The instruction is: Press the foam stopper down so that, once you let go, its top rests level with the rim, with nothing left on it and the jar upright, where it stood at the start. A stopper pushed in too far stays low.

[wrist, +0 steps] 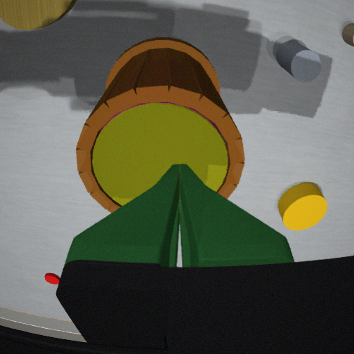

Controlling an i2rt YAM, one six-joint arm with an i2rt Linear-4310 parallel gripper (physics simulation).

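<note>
A brown jar (pixel 87 145) with a faceted wall and an orange-brown rim stands upright in the middle of the wrist view. The olive-yellow foam stopper (pixel 150 135) fills its mouth, with a thin magenta line showing along its far edge. The stopper's top looks close to the rim's level; the exact height cannot be told from above. My green gripper (pixel 179 176) is shut and empty, its joined tips over the stopper's middle. Whether the tips touch the stopper cannot be told. The fingers hide the near part of the stopper and rim.
A yellow disc (pixel 305 212) lies right of the jar. A grey cylinder (pixel 306 66) stands at the upper right, near a brownish object (pixel 348 34) at the edge. A wooden round object (pixel 32 12) is at the upper left. A small red piece (pixel 52 278) lies at the lower left.
</note>
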